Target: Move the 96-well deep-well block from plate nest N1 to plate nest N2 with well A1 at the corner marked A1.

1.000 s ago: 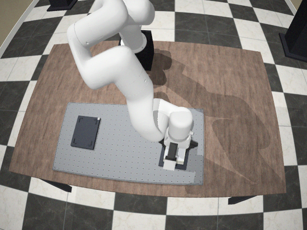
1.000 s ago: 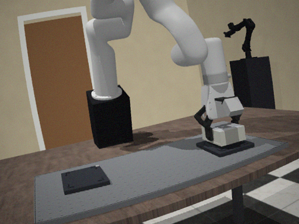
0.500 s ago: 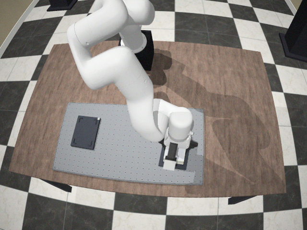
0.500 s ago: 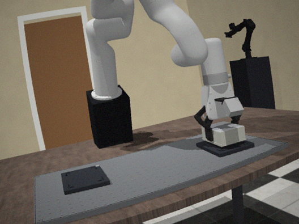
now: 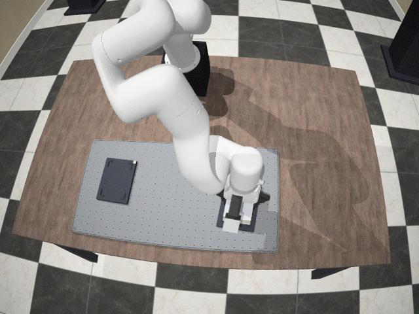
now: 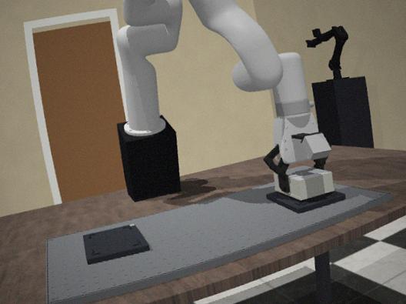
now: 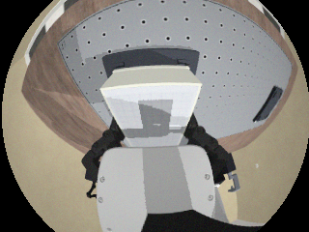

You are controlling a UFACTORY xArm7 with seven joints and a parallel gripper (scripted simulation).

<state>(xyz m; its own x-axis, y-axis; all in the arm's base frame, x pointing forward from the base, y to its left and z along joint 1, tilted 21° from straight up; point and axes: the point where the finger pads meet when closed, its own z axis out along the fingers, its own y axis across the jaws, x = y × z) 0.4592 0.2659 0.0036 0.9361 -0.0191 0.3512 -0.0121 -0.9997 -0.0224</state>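
Right now the 96-well deep-well block is right at my hand. The rest, counted from my hand: plate nest N2: 3 cm below; then plate nest N1: 1 cm behind, 43 cm to the right, 3 cm below.
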